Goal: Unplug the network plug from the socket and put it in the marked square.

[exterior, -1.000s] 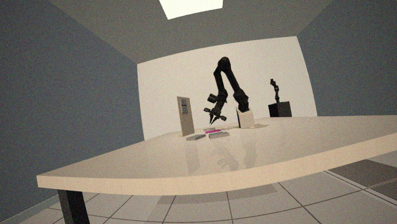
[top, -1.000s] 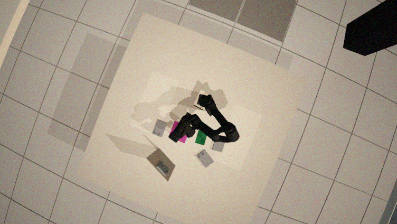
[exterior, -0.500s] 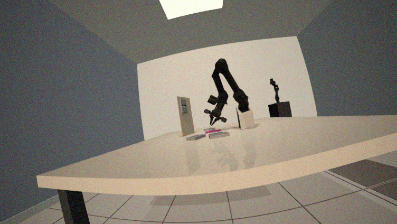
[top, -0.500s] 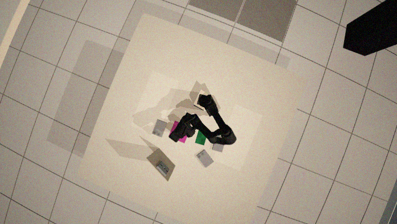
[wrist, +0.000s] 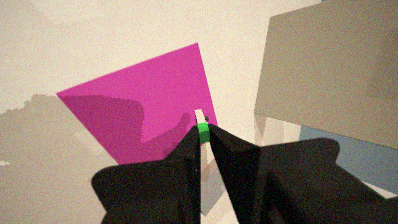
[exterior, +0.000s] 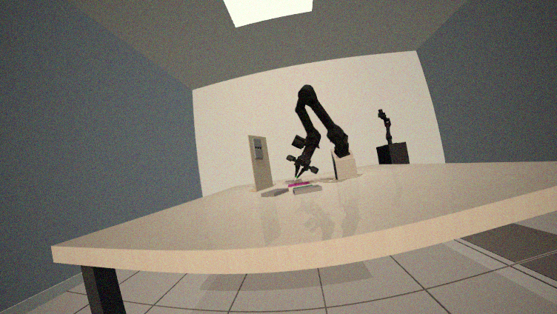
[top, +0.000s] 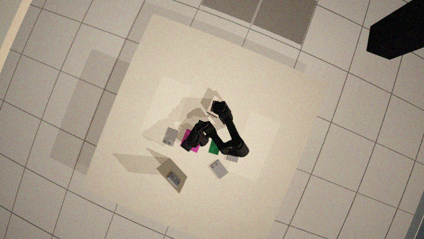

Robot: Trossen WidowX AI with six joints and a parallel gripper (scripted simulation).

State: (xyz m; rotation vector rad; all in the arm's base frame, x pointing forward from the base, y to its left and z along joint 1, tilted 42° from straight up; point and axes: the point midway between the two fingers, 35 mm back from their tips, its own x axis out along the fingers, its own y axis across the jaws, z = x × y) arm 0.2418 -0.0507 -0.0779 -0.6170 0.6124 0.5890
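The magenta square lies 10 mm behind my gripper tip, 10 mm to the left of it and 40 mm below it. Round my gripper tip: upright panel (200 mm ahead, 30 mm to the right, 110 mm above); network plug (10 mm ahead); green square (10 mm behind, 160 mm to the left, 40 mm below).
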